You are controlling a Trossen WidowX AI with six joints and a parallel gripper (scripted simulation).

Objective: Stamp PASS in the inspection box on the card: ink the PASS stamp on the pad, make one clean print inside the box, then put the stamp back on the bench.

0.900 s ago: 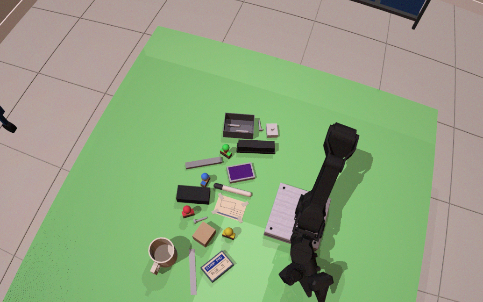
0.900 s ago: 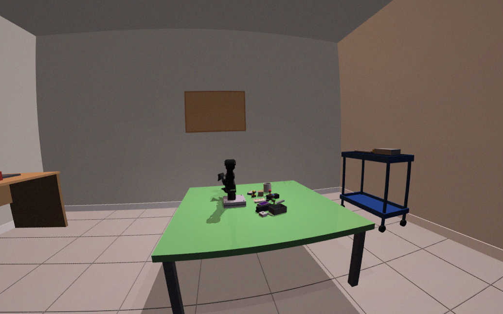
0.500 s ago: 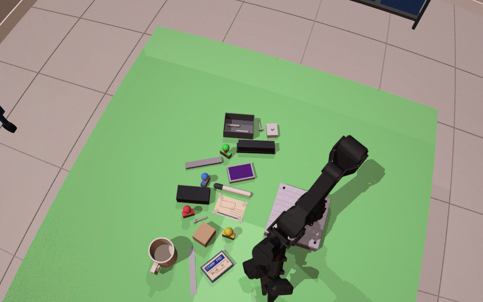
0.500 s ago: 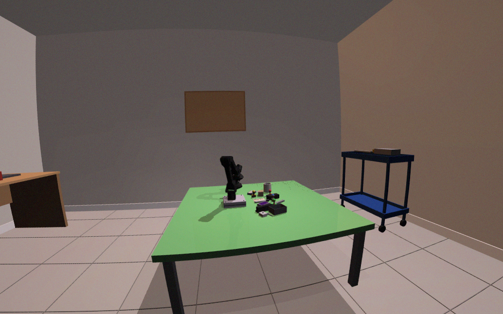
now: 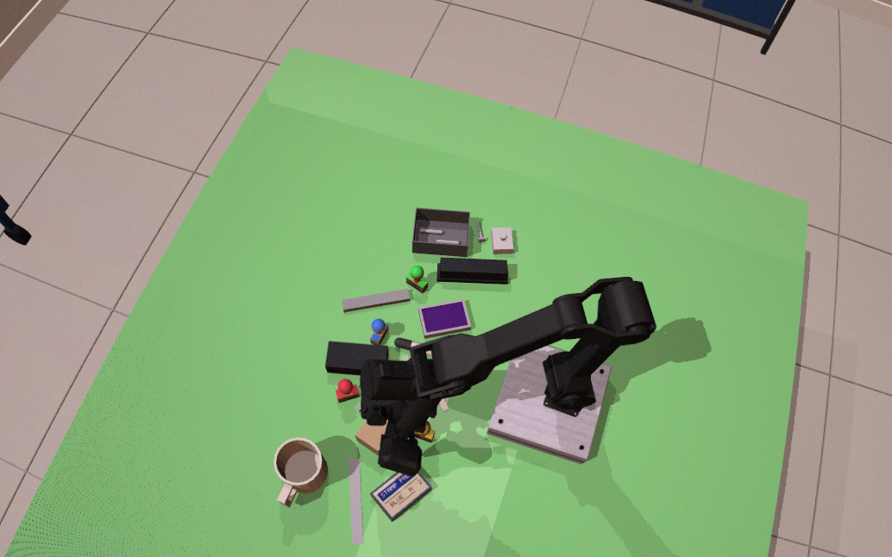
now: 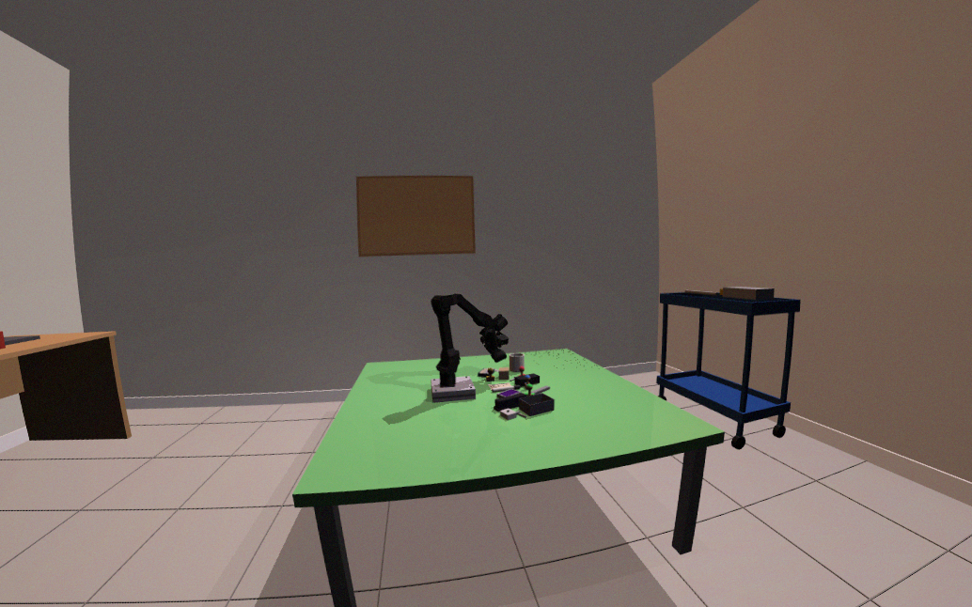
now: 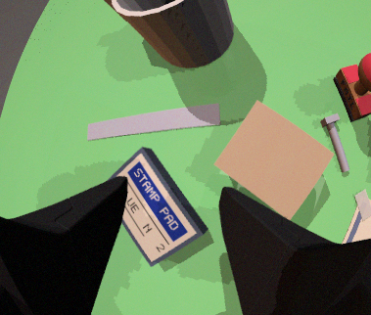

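The green-knobbed PASS stamp lies 34 cm to the right of my gripper tip, 8 cm ahead of it and 7 cm below it. From my gripper tip the other things lie so: brown block (7 cm below, 4 cm to the right, 3 cm ahead); yellow stamp (7 cm to the right, 7 cm below, 4 cm behind); red stamp (11 cm ahead, 8 cm to the right, 7 cm below).
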